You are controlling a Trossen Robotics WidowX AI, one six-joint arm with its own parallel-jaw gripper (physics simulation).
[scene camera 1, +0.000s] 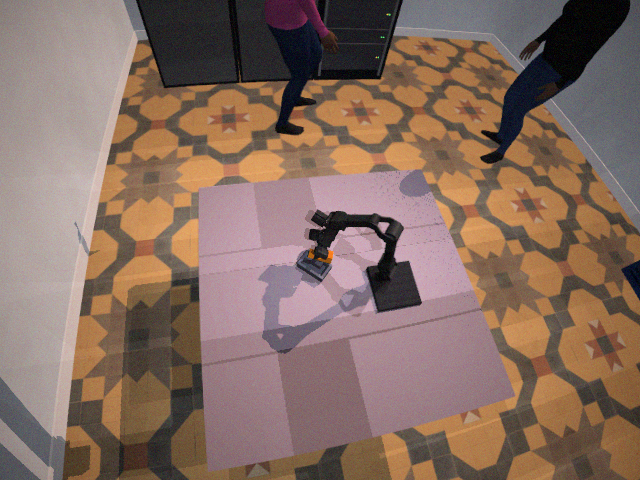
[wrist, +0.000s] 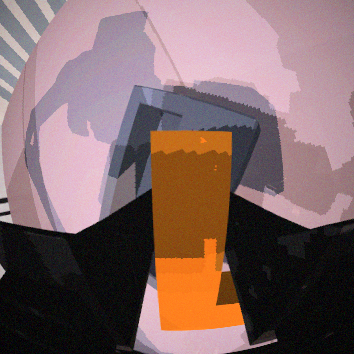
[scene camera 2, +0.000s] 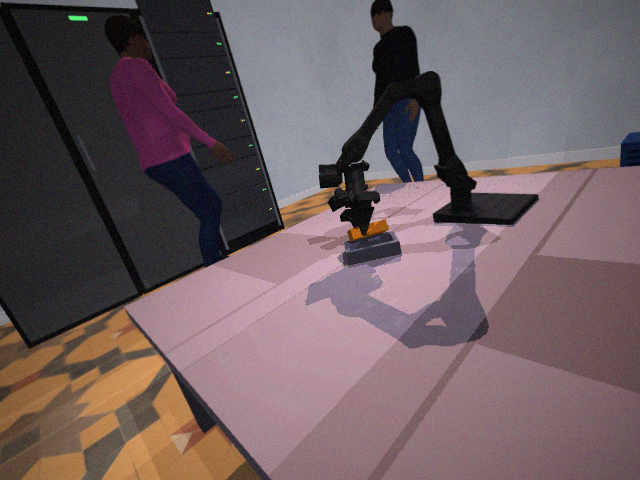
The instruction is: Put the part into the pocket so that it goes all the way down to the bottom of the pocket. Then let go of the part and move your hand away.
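Places are measured from the arm's base along level axes (x back, y right, z up), in metres.
Where they show: gripper, fingertip midpoint: (scene camera 1: 315,257) (wrist: 186,195) (scene camera 2: 362,236); arm's base at its link origin: (scene camera 1: 384,275) (scene camera 2: 461,207).
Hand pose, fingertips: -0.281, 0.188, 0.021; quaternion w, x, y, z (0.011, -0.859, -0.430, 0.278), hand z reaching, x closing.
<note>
Things, the pixels of their centre, and the offset from my fingertips, as dx, dy, dz. Level surfaces: height alone.
- orange block at the middle of its body: (wrist: 216,244) (scene camera 2: 366,231) (scene camera 1: 320,254) +0.030, +0.003, +0.003
- dark blue-grey block at the middle of its body: (wrist: 163,194) (scene camera 2: 371,247) (scene camera 1: 314,265) -0.011, -0.030, -0.027
- pinkish table at its surface level: dz -0.045
The part, an orange block (scene camera 1: 329,256) (scene camera 2: 381,226) (wrist: 190,295), is between the fingers of my gripper (scene camera 1: 321,254) (scene camera 2: 364,231) (wrist: 186,195), which is shut on it. The pocket is in a dark blue-grey block (scene camera 1: 308,269) (scene camera 2: 373,254) (wrist: 210,109) that lies on the table. The part is over the pocket block, near its rear side in the second scene view, with most of its body showing above the rim. In the wrist view it is turned slightly against the pocket block's edges and hides much of the opening. Whether it touches the rim cannot be told.
The arm's black base plate (scene camera 1: 395,294) (scene camera 2: 496,206) is on the pinkish table (scene camera 1: 248,408) (scene camera 2: 289,361), to the right of the pocket block. Two people and dark server cabinets (scene camera 1: 188,41) (scene camera 2: 67,129) stand beyond the table. Arm shadows cross the tabletop.
</note>
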